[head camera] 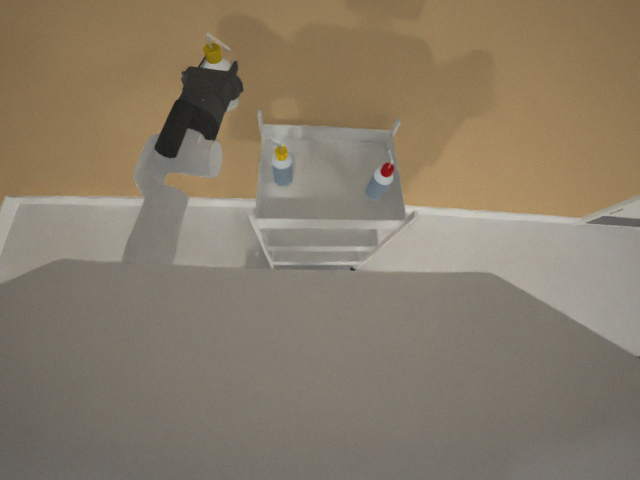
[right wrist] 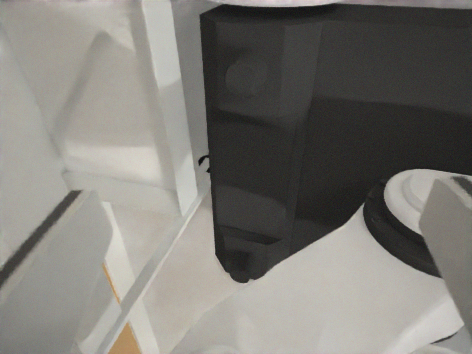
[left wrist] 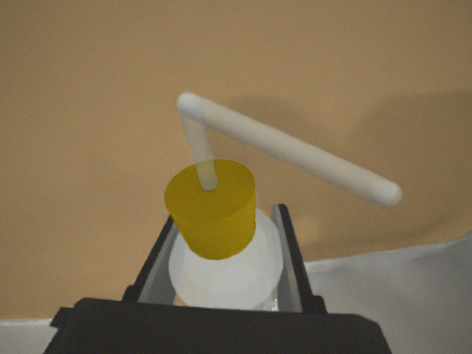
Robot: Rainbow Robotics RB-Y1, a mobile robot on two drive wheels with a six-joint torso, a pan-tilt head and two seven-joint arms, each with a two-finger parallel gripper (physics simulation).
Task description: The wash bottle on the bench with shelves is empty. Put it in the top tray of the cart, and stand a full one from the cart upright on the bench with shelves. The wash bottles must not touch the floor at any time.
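Frame: origin at the robot's base, x ahead, y left, z up, level; metres.
Seen in the pictures: left gripper, fingertip midpoint: point(head camera: 221, 62); right gripper, fingertip midpoint: point(right wrist: 259, 206).
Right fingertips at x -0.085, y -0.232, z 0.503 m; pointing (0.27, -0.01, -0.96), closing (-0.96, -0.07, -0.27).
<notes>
Offsets run from my right fingertips to a thing's middle.
My left gripper point(head camera: 219, 66) point(left wrist: 230, 211) is shut on a yellow-capped wash bottle @(0.483 m up, 0.446 m ahead, 0.409 m left) point(head camera: 212, 52) point(left wrist: 215, 235), upright, its body whitish with no blue liquid visible. It is held in the air to the left of the cart point(head camera: 330, 224) in the head view. On the cart's top tray stand two wash bottles with blue-grey liquid: a yellow-capped bottle @(0.247 m up, 0.388 m ahead, 0.289 m left) point(head camera: 282, 170) at the left and a red-capped bottle @(0.247 m up, 0.359 m ahead, 0.012 m right) point(head camera: 379, 181) at the right. My right gripper point(right wrist: 259, 206) is open with nothing between its fingers; it does not show in the head view. The bench with shelves is not recognisable.
The cart has lower shelves and raised corner posts. A tan wall point(head camera: 542, 103) is behind it, with a white skirting point(head camera: 491, 213). A white object point(head camera: 620, 207) shows at the right edge. My grey body hides the lower head view. A white post point(right wrist: 172, 100) stands near my right gripper.
</notes>
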